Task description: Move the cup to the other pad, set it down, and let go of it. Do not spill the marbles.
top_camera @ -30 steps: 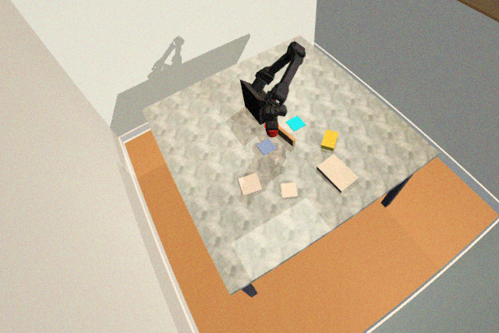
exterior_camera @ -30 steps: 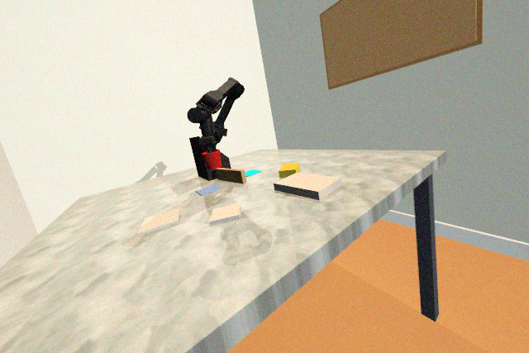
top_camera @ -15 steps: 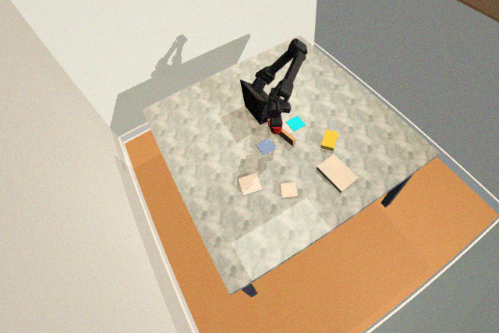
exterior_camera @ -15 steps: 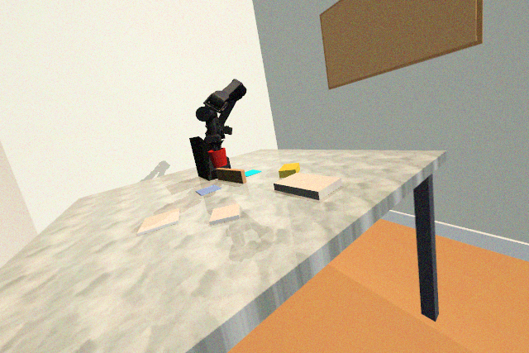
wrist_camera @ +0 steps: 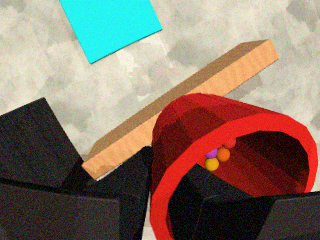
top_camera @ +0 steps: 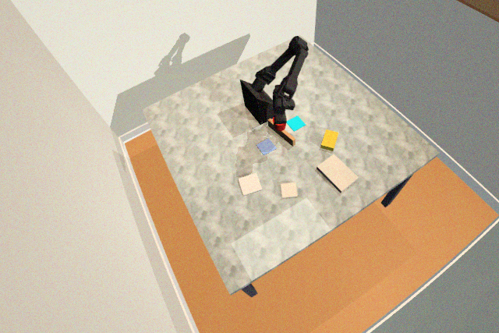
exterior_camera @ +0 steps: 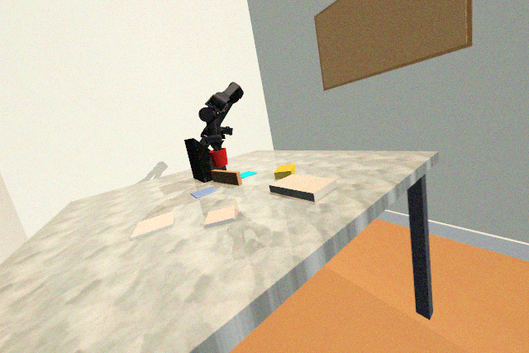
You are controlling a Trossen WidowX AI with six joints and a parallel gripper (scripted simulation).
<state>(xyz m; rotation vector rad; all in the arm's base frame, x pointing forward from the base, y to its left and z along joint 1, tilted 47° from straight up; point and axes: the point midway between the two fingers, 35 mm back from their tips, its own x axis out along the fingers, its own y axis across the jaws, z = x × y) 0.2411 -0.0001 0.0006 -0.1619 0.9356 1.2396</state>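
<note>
Right now the brown wooden bar is 20 mm ahead of my gripper tip, 10 mm to the right of it and 100 mm below it. From my gripper tip the other things lie so: light blue pad 40 mm ahead, 120 mm to the right, 130 mm below; then thick beige slab 390 mm ahead, 80 mm to the left, 110 mm below; then red cup 30 mm ahead, 20 mm to the right.
</note>
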